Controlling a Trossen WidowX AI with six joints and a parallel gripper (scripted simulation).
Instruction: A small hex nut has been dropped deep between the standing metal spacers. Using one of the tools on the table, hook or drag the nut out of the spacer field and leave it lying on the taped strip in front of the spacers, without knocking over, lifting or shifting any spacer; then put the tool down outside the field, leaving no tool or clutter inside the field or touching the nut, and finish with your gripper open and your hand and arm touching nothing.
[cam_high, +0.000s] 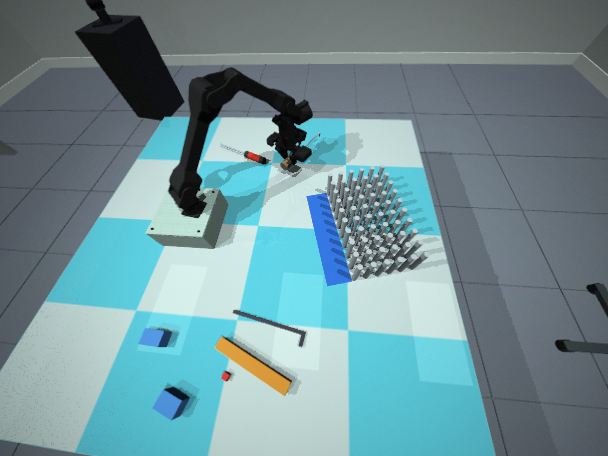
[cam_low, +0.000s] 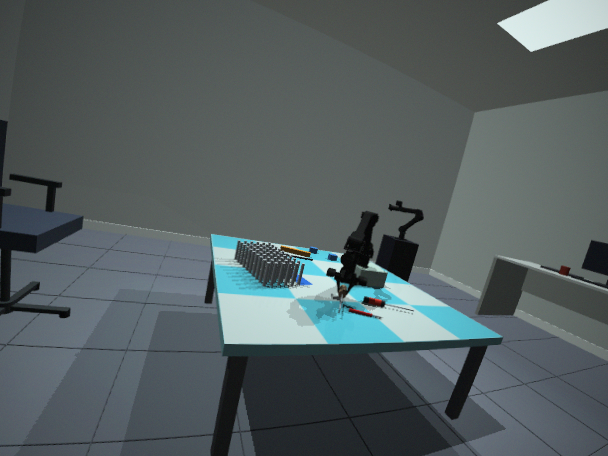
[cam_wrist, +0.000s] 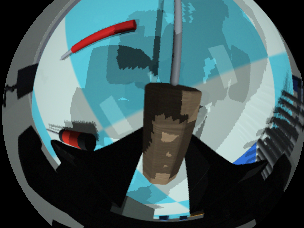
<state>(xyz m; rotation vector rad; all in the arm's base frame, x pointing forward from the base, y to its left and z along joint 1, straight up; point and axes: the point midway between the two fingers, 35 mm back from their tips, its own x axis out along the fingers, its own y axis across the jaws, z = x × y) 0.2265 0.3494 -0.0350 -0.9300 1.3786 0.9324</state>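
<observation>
Right now my gripper tip is 40 mm short of the wooden-handled tool, 100 mm to the right of it and 10 mm below it. Round my gripper tip: blue taped strip: 220 mm ahead, 280 mm to the right, 30 mm below; then orange flat bar: 120 mm ahead, 720 mm to the right, 10 mm below; then small red screwdriver: 90 mm behind, 140 mm to the left, 20 mm below.
</observation>
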